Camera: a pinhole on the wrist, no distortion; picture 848 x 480 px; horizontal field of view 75.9 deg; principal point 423.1 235.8 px. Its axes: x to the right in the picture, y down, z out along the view. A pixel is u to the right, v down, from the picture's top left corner.
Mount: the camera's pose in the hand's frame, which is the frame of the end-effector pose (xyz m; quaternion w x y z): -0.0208 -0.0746 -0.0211 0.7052 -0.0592 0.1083 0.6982
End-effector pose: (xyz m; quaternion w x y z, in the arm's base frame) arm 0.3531 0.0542 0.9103 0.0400 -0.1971 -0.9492 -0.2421
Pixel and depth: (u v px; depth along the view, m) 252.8 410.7 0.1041
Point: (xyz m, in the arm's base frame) 0.3660 0.0148 0.7872
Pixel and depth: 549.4 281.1 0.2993
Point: 0.4057 0.2177 0.7106
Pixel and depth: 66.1 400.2 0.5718
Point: 0.3879 0.0574 0.1927
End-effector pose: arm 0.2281 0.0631 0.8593 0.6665 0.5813 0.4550 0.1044
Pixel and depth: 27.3 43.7 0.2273
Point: 0.3683 -0.1006 0.6424
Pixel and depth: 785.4 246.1 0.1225
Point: 0.2903 0.0102 0.8884
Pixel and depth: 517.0 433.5 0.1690
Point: 0.2883 -0.0807 0.8760
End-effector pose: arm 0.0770 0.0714 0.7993 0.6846 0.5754 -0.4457 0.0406
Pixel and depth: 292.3 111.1 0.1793
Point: 0.0491 -0.1006 0.7548
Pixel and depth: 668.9 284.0 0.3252
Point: -0.1688 -0.0834 0.8754
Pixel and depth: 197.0 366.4 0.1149
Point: 0.0477 -0.0267 0.6963
